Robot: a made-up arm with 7 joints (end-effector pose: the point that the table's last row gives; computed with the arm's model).
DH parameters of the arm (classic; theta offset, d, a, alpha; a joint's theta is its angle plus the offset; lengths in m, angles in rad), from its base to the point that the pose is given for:
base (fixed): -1.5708 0.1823 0 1.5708
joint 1: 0 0.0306 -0.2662 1.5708
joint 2: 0 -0.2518 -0.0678 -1.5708
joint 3: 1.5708 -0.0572 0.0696 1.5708
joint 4: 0 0.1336 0.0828 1.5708
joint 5: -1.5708 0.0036 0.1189 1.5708
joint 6: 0 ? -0.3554 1.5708
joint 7: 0 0.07 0.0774 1.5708
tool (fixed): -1.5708 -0.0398 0 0
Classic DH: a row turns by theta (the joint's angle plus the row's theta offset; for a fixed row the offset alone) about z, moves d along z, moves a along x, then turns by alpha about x.
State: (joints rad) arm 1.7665 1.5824 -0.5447 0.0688 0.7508 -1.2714 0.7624
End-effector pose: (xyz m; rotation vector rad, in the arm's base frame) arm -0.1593 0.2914 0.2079 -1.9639 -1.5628 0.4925
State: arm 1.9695 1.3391 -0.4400 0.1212 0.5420 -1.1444 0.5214
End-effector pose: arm -0.1146 0.2957 0.1321 -2.0528 -1.0338 0.6316
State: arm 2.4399 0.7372 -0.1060 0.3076 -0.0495 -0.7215 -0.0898
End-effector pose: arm -0.0681 0.2823 -0.1572 -2.4945 -0.1552 0.3186
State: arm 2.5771 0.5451 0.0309 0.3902 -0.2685 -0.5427 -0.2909
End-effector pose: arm -0.0673 0.2174 -0.2855 -2.7312 -0.1009 0.2375
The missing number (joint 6, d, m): -0.058
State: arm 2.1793 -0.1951 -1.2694 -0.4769 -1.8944 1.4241 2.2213
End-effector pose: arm -0.3346 0.1413 0.0809 1.3430 0.4717 0.7707
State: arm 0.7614 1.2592 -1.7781 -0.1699 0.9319 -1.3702 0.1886
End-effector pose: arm 0.0695 0.0232 0.2880 0.4939 -2.2735 0.7964
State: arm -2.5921 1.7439 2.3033 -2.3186 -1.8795 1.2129 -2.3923
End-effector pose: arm 0.2520 0.0710 0.1077 -0.1315 2.5696 0.7567
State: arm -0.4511 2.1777 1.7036 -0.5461 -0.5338 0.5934 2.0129
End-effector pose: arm 0.4214 -0.1546 0.6594 0.6944 -1.7319 -1.5022
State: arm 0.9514 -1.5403 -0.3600 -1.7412 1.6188 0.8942 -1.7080
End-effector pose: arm 0.2849 0.6327 0.1319 -0.4399 -0.3112 -1.8006
